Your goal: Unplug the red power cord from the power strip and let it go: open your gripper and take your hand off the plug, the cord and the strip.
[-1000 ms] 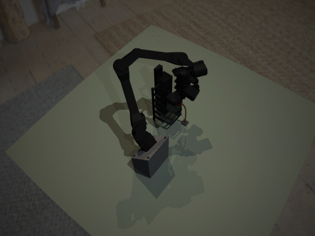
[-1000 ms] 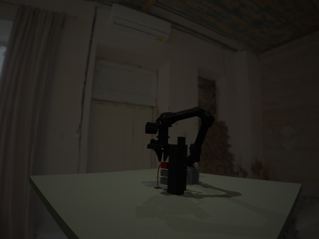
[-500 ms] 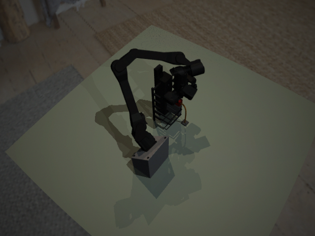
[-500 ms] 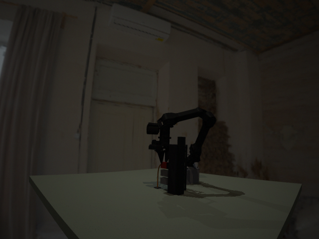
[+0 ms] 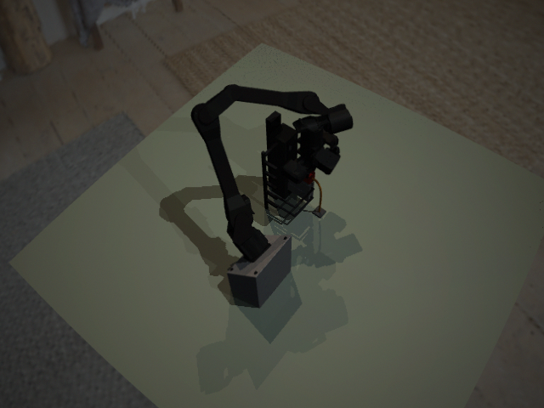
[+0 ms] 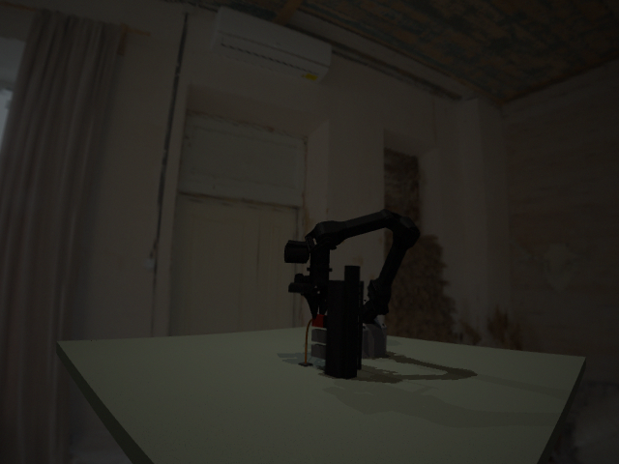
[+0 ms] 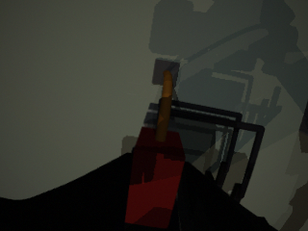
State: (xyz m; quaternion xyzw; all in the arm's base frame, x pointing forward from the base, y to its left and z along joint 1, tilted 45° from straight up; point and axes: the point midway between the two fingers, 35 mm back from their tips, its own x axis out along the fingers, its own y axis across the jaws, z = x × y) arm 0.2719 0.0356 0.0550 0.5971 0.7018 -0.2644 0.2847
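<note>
Now: gripper tip 3 cm to the right of the red plug and 1 cm past it. The rest, counted from my gripper tip: dark anchor block (14 cm below, 5 cm to the right); then black post (13 cm to the left, 1 cm behind).
</note>
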